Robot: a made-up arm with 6 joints.
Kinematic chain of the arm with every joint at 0, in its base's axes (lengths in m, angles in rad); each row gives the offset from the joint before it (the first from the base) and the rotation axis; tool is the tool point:
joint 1: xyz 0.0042 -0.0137 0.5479 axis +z
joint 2: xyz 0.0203 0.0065 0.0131 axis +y
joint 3: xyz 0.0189 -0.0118 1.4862 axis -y
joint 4: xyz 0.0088 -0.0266 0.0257 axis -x
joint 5: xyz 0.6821 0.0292 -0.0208 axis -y
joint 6: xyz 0.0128 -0.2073 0 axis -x
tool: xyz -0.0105 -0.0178 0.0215
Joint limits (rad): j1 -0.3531..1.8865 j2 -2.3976..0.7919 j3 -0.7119..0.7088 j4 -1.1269..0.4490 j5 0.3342..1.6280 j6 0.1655..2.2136
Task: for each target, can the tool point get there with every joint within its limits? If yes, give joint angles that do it. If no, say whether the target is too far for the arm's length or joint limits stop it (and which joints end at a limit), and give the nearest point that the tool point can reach.
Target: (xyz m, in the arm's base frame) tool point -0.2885 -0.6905 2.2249
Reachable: yes | joints 0.8986 -0.7881 0.3021 -0.1089 0.7725 1.3151
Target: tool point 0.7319 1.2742 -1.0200
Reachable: no: joint limits stop it (at a limit: joint 2, joint 4, joint 5, joint 6) | nearest point 0.5927 1.0279 0.8965 | short by 1.937 m
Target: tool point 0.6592 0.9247 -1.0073
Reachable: no: joint limits stop it (at a limit: joint 2, joint 4, joint 5, joint 6) | nearest point 0.6382 0.8946 0.8891 | short by 1.897 m
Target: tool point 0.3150 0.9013 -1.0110
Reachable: no: joint limits stop it (at a limit: joint 1, joint 2, joint 3, joint 4, joint 5) | nearest point -0.8994 0.2209 0.1562 | short by 1.817 m
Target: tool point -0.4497 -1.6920 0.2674
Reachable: yes | joints 1.2009 -2.1362 0.1921 0.0418 0.9496 1.9981
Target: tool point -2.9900 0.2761 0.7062
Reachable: no: too far | nearest point -2.0438 0.1845 0.6606 | short by 0.952 m
